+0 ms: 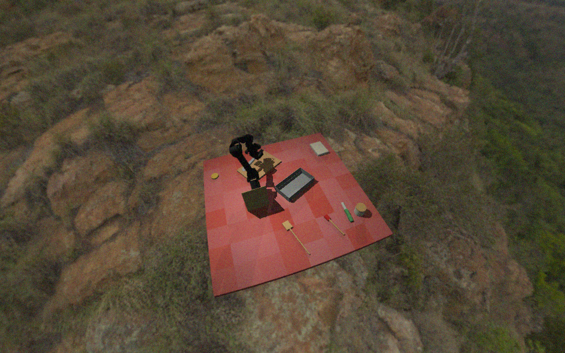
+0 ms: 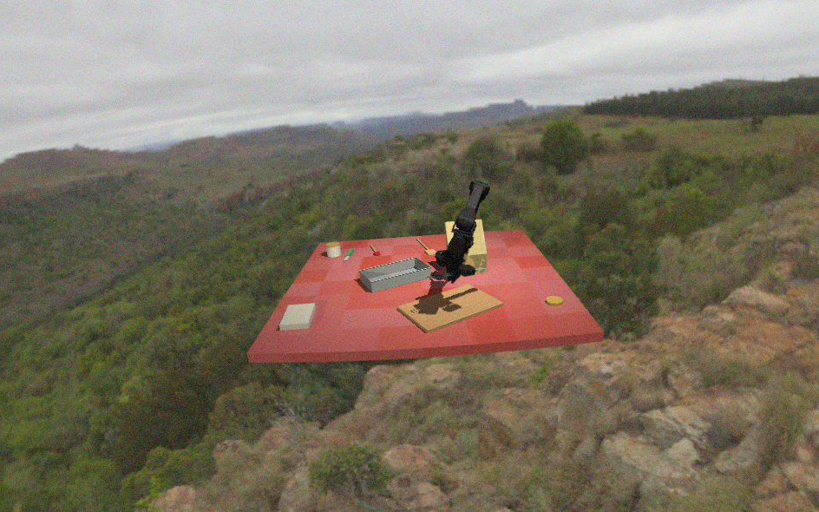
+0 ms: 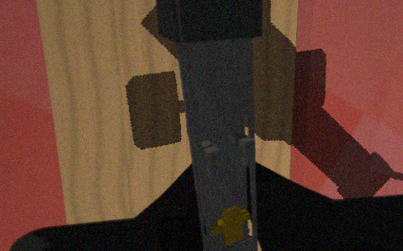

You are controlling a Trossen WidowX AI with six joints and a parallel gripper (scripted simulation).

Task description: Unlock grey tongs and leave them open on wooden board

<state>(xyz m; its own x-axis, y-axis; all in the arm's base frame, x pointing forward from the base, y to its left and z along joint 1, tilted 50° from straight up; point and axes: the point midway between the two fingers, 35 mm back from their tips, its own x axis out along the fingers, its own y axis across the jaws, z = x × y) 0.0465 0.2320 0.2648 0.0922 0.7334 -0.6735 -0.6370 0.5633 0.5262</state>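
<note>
My gripper tip is now 1 cm short of the wooden board, 2 cm to the right of it and 10 cm above it. From my gripper tip the other things lie so: roasting tin: 27 cm ahead, 30 cm to the right, 8 cm below; then yellow lock piece: 1 cm behind, 4 cm above; then tan block: 63 cm ahead, 9 cm to the left, 9 cm below.
</note>
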